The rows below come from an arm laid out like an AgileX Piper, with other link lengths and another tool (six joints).
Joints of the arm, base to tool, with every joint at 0 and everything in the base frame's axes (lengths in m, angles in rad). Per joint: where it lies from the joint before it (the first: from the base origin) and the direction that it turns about. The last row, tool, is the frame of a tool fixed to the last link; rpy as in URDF.
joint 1: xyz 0 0 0.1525 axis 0 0 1
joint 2: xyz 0 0 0 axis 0 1 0
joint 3: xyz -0.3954 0 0.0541 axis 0 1 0
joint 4: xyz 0.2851 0 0.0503 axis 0.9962 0 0.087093
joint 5: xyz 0 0 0 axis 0 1 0
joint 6: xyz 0.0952 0 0.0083 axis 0.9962 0 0.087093
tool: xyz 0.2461 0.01 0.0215 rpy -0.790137 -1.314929 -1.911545
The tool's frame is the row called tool.
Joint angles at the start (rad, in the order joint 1, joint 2, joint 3, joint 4, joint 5, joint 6):
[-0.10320, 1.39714, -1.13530, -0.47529, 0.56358, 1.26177]
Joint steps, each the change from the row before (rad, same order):
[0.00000, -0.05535, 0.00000, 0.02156, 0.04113, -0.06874]
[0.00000, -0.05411, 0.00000, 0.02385, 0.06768, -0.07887]
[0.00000, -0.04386, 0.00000, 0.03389, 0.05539, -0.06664]
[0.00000, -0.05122, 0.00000, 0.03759, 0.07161, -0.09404]
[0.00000, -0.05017, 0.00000, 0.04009, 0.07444, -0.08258]
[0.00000, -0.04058, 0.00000, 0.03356, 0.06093, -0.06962]
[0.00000, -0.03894, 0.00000, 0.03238, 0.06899, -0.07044]
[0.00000, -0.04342, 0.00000, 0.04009, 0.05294, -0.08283]
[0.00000, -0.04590, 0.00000, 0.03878, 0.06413, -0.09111]
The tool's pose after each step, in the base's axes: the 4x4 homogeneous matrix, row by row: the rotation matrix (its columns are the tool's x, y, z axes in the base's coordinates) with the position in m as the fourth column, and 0 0 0 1 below. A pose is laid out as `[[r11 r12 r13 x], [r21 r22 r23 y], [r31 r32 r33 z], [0 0 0 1]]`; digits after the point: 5 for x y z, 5 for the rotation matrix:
[[0.05332 -0.32074 0.94567 0.50629], [-0.85121 -0.50974 -0.12489 -0.13156], [0.52210 -0.79831 -0.30020 0.33784], [0 0 0 1]]
[[0.08433 -0.33595 0.93810 0.48054], [-0.83123 -0.54288 -0.11970 -0.13220], [0.54949 -0.76968 -0.32504 0.34684], [0 0 0 1]]
[[0.11327 -0.34565 0.93150 0.45937], [-0.82185 -0.55945 -0.10766 -0.12881], [0.55834 -0.75336 -0.34744 0.35167], [0 0 0 1]]
[[0.16475 -0.35727 0.91935 0.43266], [-0.80222 -0.59083 -0.08584 -0.12397], [0.57385 -0.72338 -0.38395 0.35450], [0 0 0 1]]
[[0.21451 -0.36772 0.90486 0.40531], [-0.78873 -0.61165 -0.06159 -0.11693], [0.57610 -0.70048 -0.42123 0.35488], [0 0 0 1]]
[[0.26049 -0.37138 0.89119 0.38289], [-0.77551 -0.63031 -0.03598 -0.10957], [0.57509 -0.68175 -0.45220 0.35418], [0 0 0 1]]
[[0.31355 -0.37771 0.87122 0.35857], [-0.76040 -0.64941 -0.00788 -0.10153], [0.56875 -0.66000 -0.49084 0.35053], [0 0 0 1]]
[[0.36966 -0.35759 0.85760 0.33760], [-0.73562 -0.67649 0.03501 -0.08968], [0.56764 -0.64381 -0.51312 0.35114], [0 0 0 1]]
[[0.43536 -0.33460 0.83576 0.31305], [-0.70119 -0.70828 0.08170 -0.07715], [0.56461 -0.62160 -0.54298 0.34956], [0 0 0 1]]

